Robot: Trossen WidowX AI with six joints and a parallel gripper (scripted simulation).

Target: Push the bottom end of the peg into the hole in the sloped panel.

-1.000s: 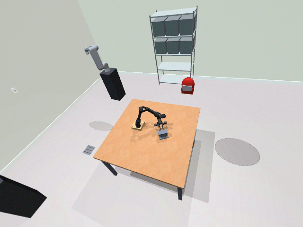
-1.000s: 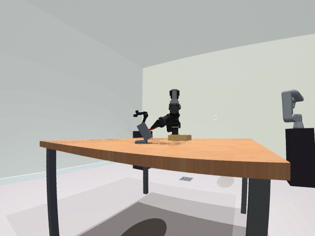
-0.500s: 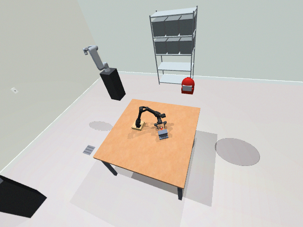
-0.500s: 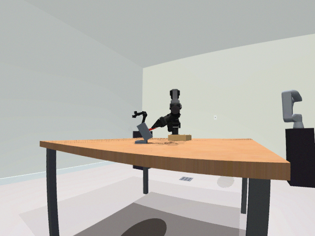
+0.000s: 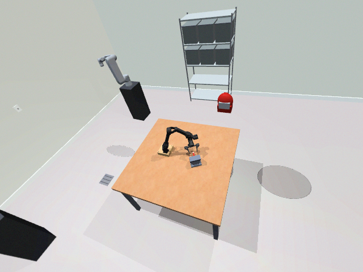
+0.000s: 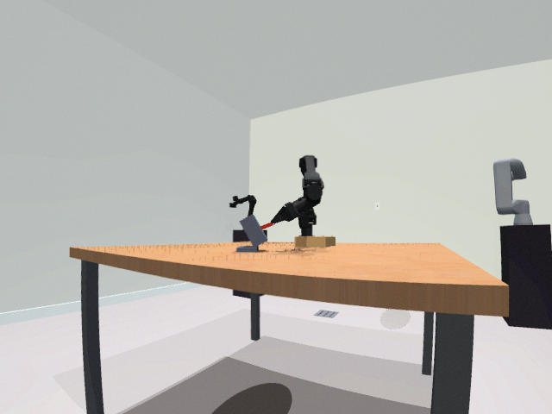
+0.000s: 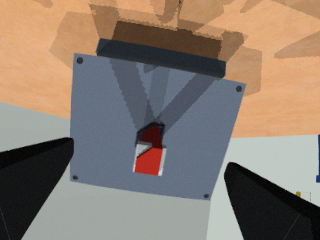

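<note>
Right now my gripper tip is 10 mm to the left of the red peg and 10 mm above it. Also, from my gripper tip: sloped panel (50 mm to the right, 40 mm ahead, 30 mm below).
</note>
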